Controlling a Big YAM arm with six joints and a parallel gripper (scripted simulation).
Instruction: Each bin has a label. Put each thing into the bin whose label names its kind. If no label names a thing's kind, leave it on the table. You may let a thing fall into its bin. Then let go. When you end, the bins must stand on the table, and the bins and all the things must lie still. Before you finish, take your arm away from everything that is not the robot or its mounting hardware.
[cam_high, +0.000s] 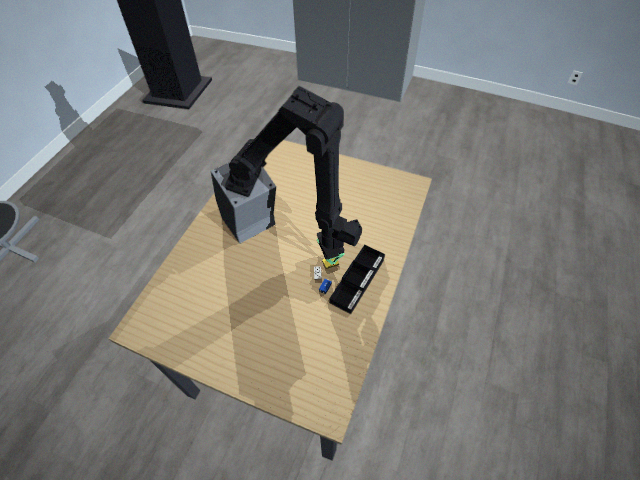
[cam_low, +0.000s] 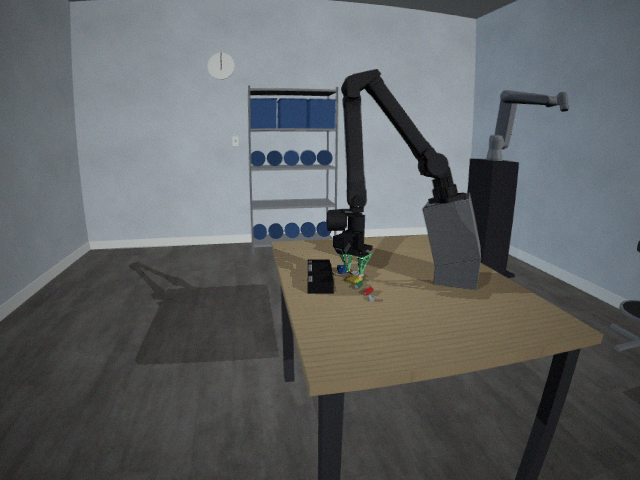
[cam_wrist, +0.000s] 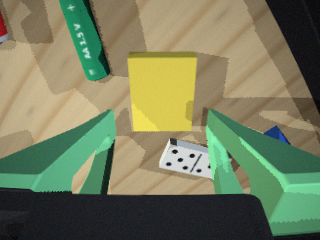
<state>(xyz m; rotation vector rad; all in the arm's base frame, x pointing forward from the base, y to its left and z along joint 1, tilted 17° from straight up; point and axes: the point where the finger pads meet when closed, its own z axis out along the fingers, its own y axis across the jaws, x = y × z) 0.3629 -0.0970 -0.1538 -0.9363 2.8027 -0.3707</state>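
The yellow block is 3 cm below my hand. From my hand the other things lie so: red piece 11 cm to the left, 3 cm below; white domino 3 cm behind, 6 cm to the right, 3 cm below; green piece 1 cm ahead, 6 cm to the left, 3 cm below.
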